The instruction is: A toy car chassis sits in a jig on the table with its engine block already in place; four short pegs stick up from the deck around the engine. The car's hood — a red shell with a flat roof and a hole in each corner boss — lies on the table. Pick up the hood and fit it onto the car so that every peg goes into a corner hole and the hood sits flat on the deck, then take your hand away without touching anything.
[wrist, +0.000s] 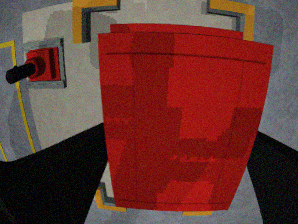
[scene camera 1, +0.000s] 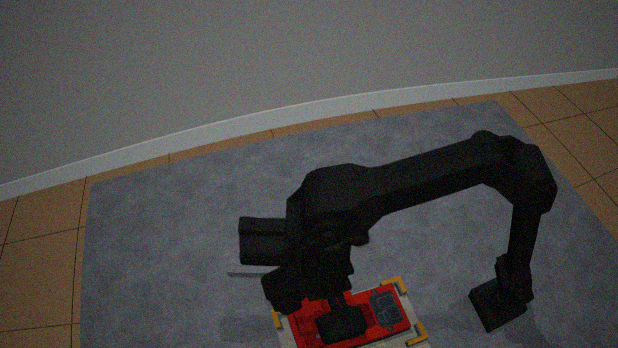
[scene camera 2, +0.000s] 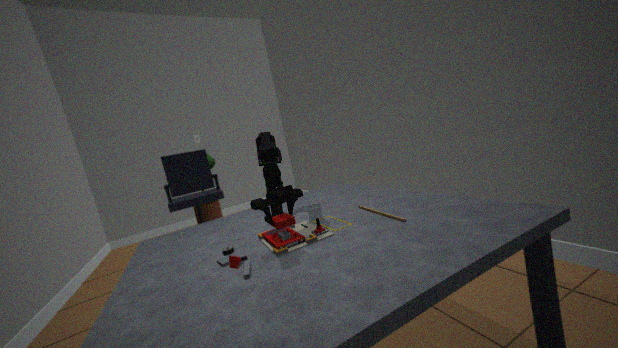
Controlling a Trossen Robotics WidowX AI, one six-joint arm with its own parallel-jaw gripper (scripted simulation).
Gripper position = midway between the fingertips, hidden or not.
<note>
My gripper (scene camera 1: 325, 311) holds a red hood (wrist: 181, 111). Also in view: a white jig (scene camera 2: 305, 228).
My gripper also shows in the wrist view (wrist: 180, 133) and in scene camera 2 (scene camera 2: 281, 221). The white jig is seen too in the wrist view (wrist: 62, 108).
</note>
